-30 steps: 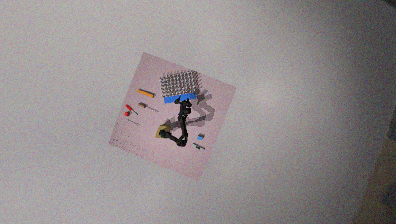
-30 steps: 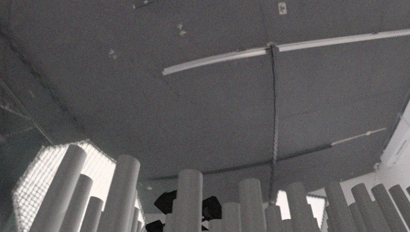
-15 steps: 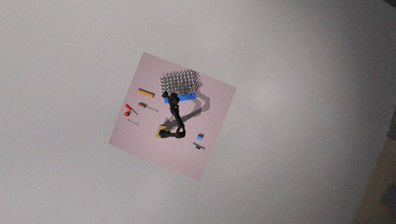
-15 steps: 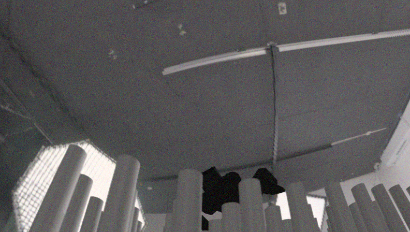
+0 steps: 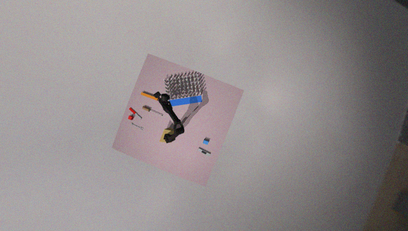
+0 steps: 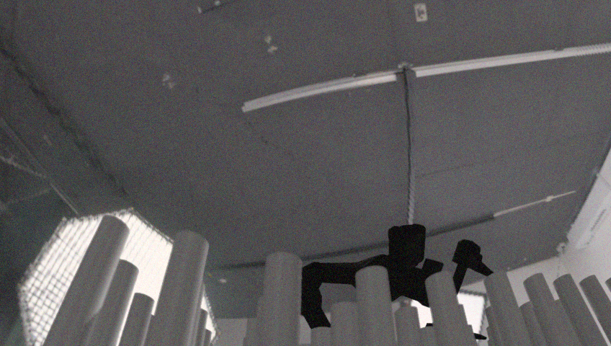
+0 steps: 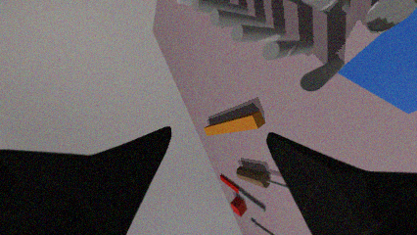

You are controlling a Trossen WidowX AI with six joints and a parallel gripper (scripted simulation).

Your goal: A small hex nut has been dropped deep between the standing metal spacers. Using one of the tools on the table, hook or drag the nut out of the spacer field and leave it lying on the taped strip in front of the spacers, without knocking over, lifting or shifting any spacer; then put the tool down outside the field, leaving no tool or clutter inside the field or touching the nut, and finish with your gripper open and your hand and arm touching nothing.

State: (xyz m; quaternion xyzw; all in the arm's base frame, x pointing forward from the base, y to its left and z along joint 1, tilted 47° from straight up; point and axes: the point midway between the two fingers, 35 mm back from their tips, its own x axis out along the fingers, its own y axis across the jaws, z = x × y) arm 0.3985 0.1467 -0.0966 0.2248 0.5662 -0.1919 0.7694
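Now: gripper tip 20 cm past the thin grey rod, 16 cm above it and 7 cm to the right of it. The rest, counted from my gripper tip: blue taped strip 25 cm to the right, 18 cm below, 5 cm ahead; orange bar 18 cm to the left, 16 cm below, 3 cm behind; hex nut 26 cm to the right, 23 cm ahead, 17 cm below.
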